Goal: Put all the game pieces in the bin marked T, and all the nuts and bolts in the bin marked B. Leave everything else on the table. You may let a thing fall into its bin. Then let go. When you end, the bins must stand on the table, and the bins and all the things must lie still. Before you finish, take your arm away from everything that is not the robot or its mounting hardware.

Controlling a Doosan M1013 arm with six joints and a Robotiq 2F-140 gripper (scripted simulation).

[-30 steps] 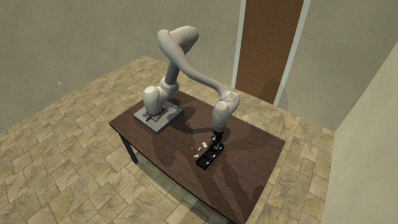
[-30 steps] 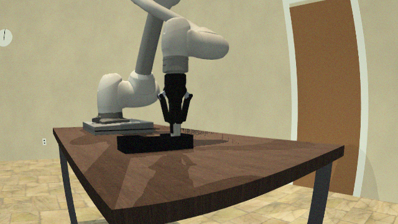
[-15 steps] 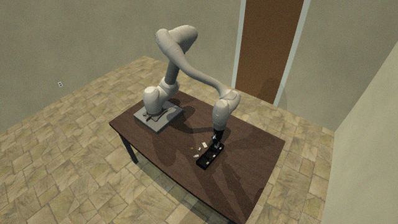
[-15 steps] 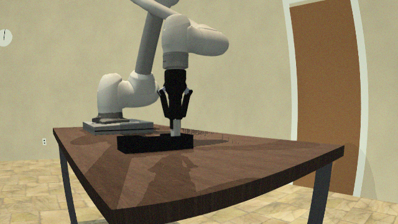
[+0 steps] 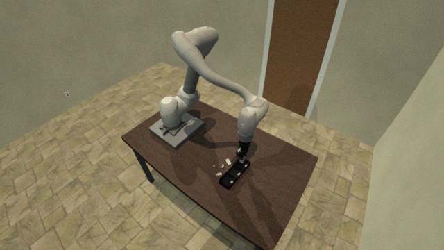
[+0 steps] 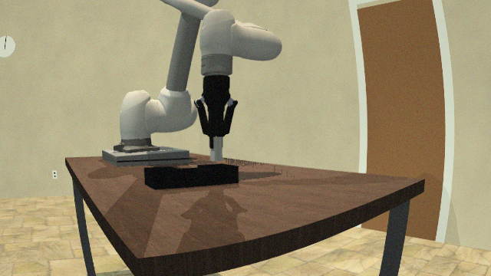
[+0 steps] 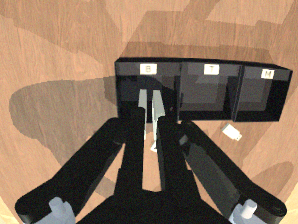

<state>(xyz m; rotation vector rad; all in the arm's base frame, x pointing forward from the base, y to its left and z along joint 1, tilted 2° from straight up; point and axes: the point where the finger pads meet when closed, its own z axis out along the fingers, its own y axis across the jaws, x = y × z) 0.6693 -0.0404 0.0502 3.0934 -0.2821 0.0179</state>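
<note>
My gripper is now 8 cm past the dark piece, 9 cm to the right of it and 8 cm above it. The rest, counted from my hand: white domino 10 cm behind, 1 cm to the right, 9 cm below; then gold ring-shaped nut 17 cm behind, 10 cm to the right, 9 cm below; then black bin 1 cm behind, 8 cm to the right, 7 cm below.
</note>
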